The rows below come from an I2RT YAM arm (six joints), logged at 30 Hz.
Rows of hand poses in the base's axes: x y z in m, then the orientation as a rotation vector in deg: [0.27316, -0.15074, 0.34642, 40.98, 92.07, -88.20]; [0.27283, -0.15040, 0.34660, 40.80, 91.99, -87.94]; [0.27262, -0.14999, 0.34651, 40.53, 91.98, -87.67]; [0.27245, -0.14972, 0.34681, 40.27, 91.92, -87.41]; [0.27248, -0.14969, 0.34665, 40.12, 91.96, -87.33]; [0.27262, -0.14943, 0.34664, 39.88, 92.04, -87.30]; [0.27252, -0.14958, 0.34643, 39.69, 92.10, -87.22]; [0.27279, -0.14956, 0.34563, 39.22, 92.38, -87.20]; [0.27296, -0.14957, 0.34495, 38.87, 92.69, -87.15]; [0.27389, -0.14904, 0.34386, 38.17, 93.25, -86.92]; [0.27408, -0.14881, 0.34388, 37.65, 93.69, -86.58]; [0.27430, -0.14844, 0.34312, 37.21, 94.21, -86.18]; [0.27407, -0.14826, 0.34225, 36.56, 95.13, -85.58]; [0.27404, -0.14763, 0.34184, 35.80, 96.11, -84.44]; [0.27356, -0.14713, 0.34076, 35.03, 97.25, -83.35]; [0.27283, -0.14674, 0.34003, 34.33, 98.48, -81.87]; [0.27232, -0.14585, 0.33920, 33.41, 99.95, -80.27]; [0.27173, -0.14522, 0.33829, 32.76, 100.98, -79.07]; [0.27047, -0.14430, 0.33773, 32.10, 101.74, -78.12]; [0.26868, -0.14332, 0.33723, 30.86, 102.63, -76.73]
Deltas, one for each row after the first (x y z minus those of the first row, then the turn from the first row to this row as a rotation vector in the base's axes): [-0.00033, 0.00034, 0.00018, -0.02, -0.13, 0.28]; [-0.00054, 0.00075, 0.00009, -0.03, -0.19, 0.62]; [-0.00071, 0.00102, 0.00039, -0.07, -0.28, 0.95]; [-0.00068, 0.00105, 0.00023, -0.08, -0.25, 1.09]; [-0.00054, 0.00131, 0.00022, -0.10, -0.13, 1.25]; [-0.00064, 0.00116, 0.00001, -0.11, -0.07, 1.42]; [-0.00037, 0.00118, -0.00079, -0.10, 0.25, 1.70]; [-0.00020, 0.00117, -0.00147, -0.02, 0.54, 1.92]; [0.00073, 0.00170, -0.00256, 0.16, 1.02, 2.45]; [0.00092, 0.00193, -0.00254, 0.36, 1.30, 2.94]; [0.00114, 0.00230, -0.00330, 0.67, 1.58, 3.41]; [0.00091, 0.00248, -0.00417, 1.23, 2.08, 4.08]; [0.00088, 0.00311, -0.00458, 1.99, 2.39, 5.14]; [0.00040, 0.00361, -0.00566, 2.83, 2.84, 6.15]; [-0.00033, 0.00400, -0.00639, 3.91, 3.13, 7.33]; [-0.00084, 0.00489, -0.00722, 5.11, 3.62, 8.68]; [-0.00143, 0.00552, -0.00813, 5.99, 3.94, 9.66]; [-0.00269, 0.00644, -0.00869, 6.60, 4.22, 10.53]; [-0.00448, 0.00742, -0.00919, 7.27, 4.59, 12.00]
